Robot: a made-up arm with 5 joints. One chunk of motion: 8 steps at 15 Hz.
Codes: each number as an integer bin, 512 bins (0 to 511) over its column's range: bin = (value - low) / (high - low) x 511, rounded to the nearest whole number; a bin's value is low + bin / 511 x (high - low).
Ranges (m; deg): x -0.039..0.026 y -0.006..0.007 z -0.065..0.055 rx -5..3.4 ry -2.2..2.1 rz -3.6..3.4
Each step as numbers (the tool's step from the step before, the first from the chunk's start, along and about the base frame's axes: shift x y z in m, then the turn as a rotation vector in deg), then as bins.
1 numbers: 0.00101 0.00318 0.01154 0.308 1.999 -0.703
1 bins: 315 361 326 323 499 211
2 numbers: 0.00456 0.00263 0.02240 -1.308 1.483 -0.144
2 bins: 342 339 372 225 438 252
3 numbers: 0.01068 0.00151 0.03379 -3.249 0.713 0.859
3 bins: 391 295 421 107 346 326
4 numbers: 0.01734 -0.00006 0.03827 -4.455 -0.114 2.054
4 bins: 443 233 440 33 248 413
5 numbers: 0.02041 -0.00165 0.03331 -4.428 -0.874 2.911
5 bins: 467 171 419 35 158 475
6 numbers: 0.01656 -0.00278 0.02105 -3.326 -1.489 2.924
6 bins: 437 127 366 102 84 476
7 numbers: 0.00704 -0.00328 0.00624 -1.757 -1.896 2.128
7 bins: 362 107 303 197 36 418
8 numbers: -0.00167 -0.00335 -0.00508 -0.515 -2.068 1.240
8 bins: 293 104 255 273 16 353
